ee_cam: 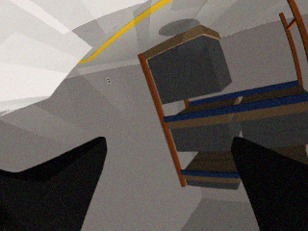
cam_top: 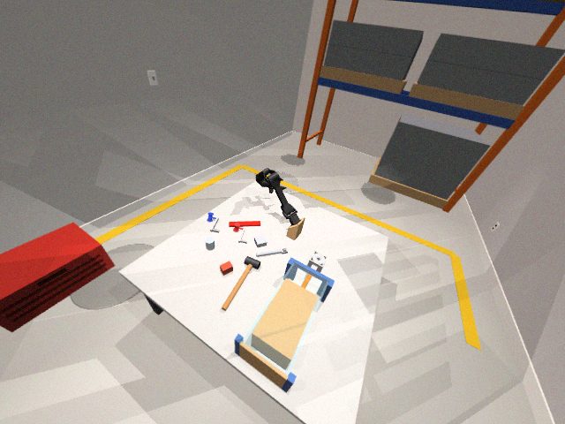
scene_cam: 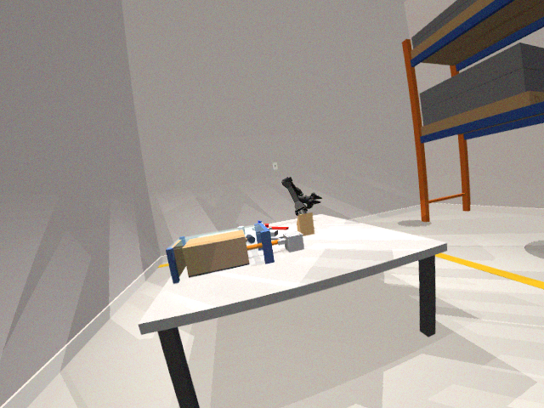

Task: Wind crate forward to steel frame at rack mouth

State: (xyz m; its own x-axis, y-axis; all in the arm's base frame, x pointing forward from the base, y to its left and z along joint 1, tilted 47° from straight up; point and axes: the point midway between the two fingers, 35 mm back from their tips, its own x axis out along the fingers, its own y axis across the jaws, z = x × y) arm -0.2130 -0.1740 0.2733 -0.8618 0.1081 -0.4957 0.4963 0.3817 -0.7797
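Now: the red bar 430 mm ahead of my gripper tip, 20 mm to the right of it and 190 mm below it. Also, from my gripper tip: grey block: 480 mm ahead, 190 mm to the left, 180 mm below; red knob: 500 mm ahead, 170 mm below; red-knobbed winch handle: 520 mm ahead, 40 mm to the left, 180 mm below.
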